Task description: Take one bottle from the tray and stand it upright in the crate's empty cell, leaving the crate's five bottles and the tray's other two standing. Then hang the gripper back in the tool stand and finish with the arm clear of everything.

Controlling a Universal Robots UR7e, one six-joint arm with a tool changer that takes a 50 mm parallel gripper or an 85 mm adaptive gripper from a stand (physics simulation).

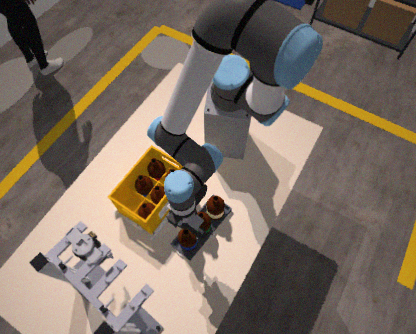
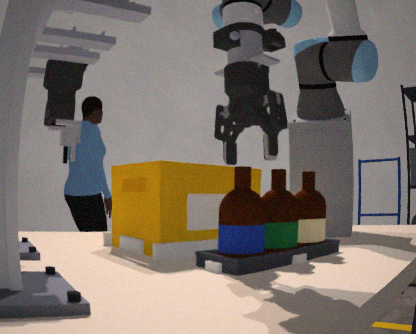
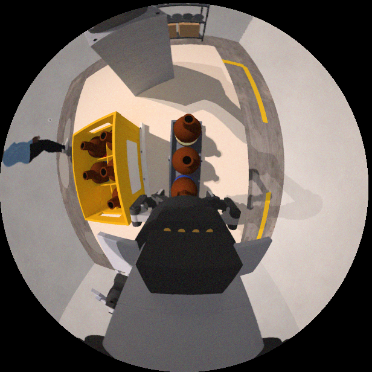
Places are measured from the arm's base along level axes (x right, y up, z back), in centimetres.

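Pixels of known places: end effector, tool point: (image 2: 245, 59); arm's base, origin of the base link: (image 2: 321, 114).
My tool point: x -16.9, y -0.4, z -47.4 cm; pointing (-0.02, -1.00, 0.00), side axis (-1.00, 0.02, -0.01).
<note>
For each thing: its top centre in the pictures, then the offset to it from my tool point. "*": a spot on its surface instead.
- dark tray, surface spot: (image 2: 225, 263) (image 1: 184, 255) * dx -2.5, dy -33.0, dz -6.6 cm
- blue-label, middle of its top: (image 2: 242, 166) (image 1: 186, 231) dx -0.1, dy -18.6, dz -1.3 cm
- cream-label, middle of its top: (image 2: 308, 171) (image 1: 215, 198) dx -0.7, dy -18.6, dz +15.7 cm
- yellow crate, middle of its top: (image 2: 186, 167) (image 1: 148, 181) dx +23.8, dy -17.1, dz +4.8 cm
My gripper (image 1: 186, 221) (image 2: 250, 157) (image 3: 184, 216) is open and empty, pointing down. Its fingertips are above the bottle tops, near the blue-label end of the tray. The dark tray (image 1: 190, 254) (image 2: 225, 263) (image 3: 173, 145) holds three upright brown bottles: blue-label (image 1: 186, 238) (image 2: 242, 215) (image 3: 183, 187), green-label (image 1: 203, 220) (image 2: 280, 210) (image 3: 185, 160) and cream-label (image 1: 215, 205) (image 2: 310, 210) (image 3: 187, 129). The yellow crate (image 1: 132, 218) (image 2: 135, 210) (image 3: 121, 135) holds five standing bottles. Its empty cell is at the tool-stand end, on the side away from the tray.
The grey tool stand (image 1: 87, 277) (image 2: 12, 150) is beyond the crate's end, with a second, black gripper (image 2: 62, 90) hanging in it. The robot's grey pedestal (image 1: 225, 135) (image 2: 320, 175) (image 3: 137, 55) stands behind the crate and tray. A person (image 2: 87, 160) (image 3: 20, 152) stands beyond the table.
</note>
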